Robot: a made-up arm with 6 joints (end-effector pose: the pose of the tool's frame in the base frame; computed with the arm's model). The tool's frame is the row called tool. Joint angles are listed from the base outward.
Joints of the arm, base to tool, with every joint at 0 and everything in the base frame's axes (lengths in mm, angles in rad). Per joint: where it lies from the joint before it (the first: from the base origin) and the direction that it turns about. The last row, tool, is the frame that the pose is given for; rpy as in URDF.
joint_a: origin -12 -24 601 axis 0 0 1
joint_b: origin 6 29 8 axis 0 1 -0.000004
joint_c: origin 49 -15 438 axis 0 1 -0.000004
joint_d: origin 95 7 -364 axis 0 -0.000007 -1
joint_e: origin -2 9 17 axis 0 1 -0.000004
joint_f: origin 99 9 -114 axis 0 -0.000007 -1
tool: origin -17 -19 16 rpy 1.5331 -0.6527 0.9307
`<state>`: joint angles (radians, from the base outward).
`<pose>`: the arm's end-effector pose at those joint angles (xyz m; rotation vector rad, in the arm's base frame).
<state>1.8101 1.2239 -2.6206 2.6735 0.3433 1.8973</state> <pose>-0.1925 0.8669 0.7013 1.2693 0.0134 -1.9167</pose>
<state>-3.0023 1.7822 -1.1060 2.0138 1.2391 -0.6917</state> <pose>-0.2173 -0.1345 0.0293 1.0100 2.2952 0.9746</pose>
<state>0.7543 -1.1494 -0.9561 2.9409 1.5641 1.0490</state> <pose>-0.1054 -0.0870 1.2174 -1.7960 -0.5779 0.6241</pose>
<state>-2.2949 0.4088 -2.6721 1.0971 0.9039 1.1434</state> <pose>-0.3090 -0.4533 1.3683 -0.8207 -2.4773 0.3767</pose>
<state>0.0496 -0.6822 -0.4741 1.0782 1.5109 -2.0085</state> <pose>0.2104 0.0947 0.8437 -0.9332 -0.3503 -2.3072</pose>
